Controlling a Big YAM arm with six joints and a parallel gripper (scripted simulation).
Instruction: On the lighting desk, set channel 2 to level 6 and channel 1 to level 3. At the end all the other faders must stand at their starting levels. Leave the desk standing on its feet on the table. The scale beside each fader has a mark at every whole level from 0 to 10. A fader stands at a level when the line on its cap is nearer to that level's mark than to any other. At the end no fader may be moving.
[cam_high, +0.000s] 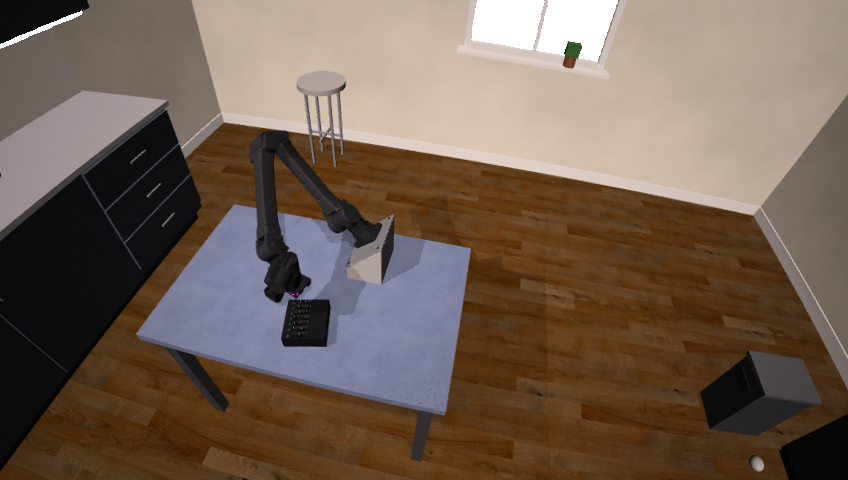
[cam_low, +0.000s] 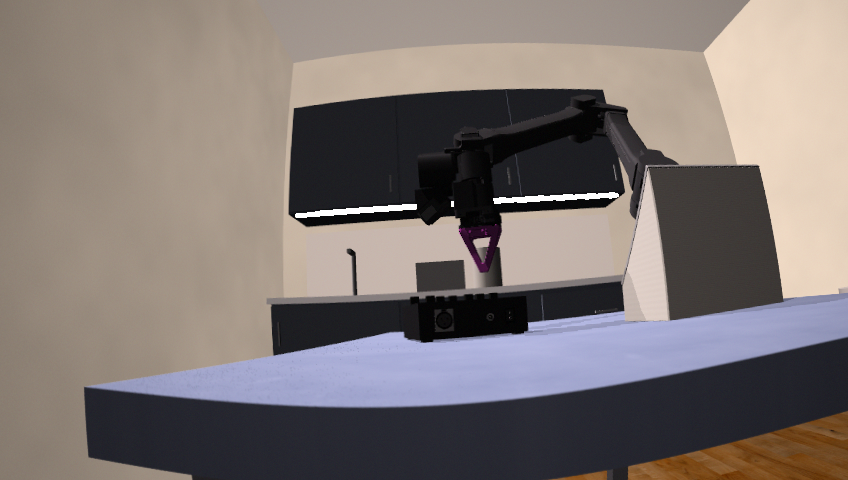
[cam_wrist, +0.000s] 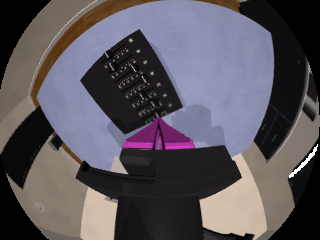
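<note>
My hand is 50 mm above the fader and 10 mm past it.
</note>
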